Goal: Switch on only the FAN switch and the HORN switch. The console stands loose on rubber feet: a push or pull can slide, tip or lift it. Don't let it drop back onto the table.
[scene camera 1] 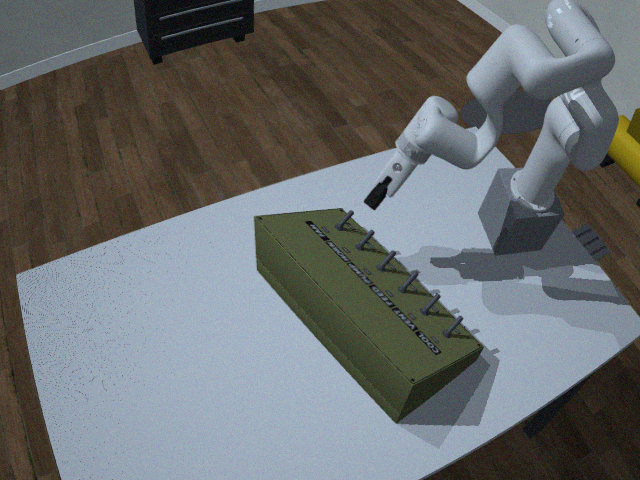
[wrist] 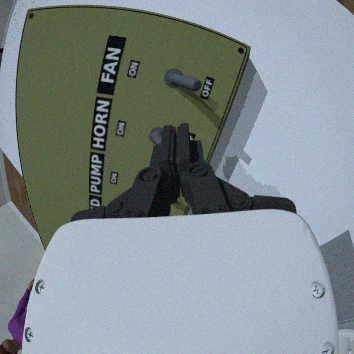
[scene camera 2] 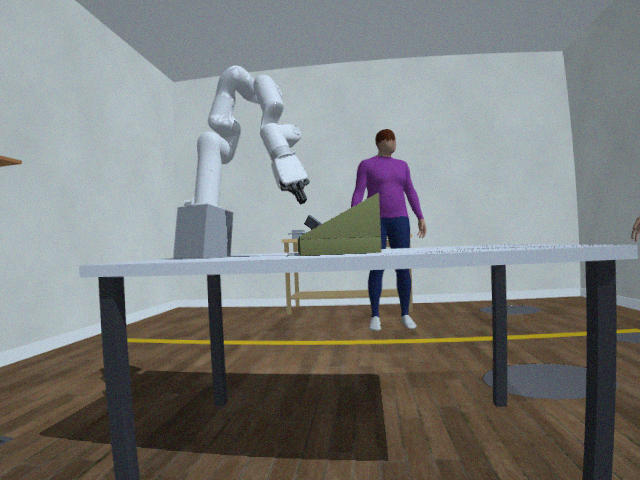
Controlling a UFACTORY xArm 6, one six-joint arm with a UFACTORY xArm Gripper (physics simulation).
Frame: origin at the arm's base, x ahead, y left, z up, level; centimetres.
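Seen in the pictures: gripper, between the fingertips: [scene camera 1: 370, 204] [wrist: 178, 142] [scene camera 2: 303, 202]; arm's base, origin of its link: [scene camera 1: 532, 191] [scene camera 2: 205, 209].
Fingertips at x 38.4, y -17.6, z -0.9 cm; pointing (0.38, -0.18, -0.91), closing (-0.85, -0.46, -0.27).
Offsets run from my fingertips to a thing's top centre.
The olive wedge-shaped console [scene camera 1: 320, 268] [scene camera 2: 351, 227] [wrist: 60, 100] stands level on the table. Its levers all tilt the same way, towards the low edge facing the robot. The FAN switch {dx +3.2, dy -3.8, dz -4.5 cm} [scene camera 1: 344, 220] [wrist: 187, 81] is the end one and leans towards its OFF label. The HORN switch {dx +2.7, dy +3.4, dz -4.5 cm} [scene camera 1: 365, 240] [wrist: 156, 136] beside it leans the same way; in the wrist view the fingers hide most of it. My gripper [scene camera 1: 371, 205] [scene camera 2: 302, 200] [wrist: 178, 142] is shut and empty. It hangs above the low edge near these two levers, apart from them.
The PUMP, FEED, VENT and COOL levers follow in the row, the COOL lever {dx +0.8, dy +32.1, dz -4.5 cm} [scene camera 1: 453, 327] at the other end. The white table [scene camera 1: 155, 320] [scene camera 2: 465, 254] extends behind the console's tall side. The robot's grey base block [scene camera 1: 522, 232] [scene camera 2: 199, 232] stands on the low-edge side. A person [scene camera 2: 387, 180] stands beyond the table.
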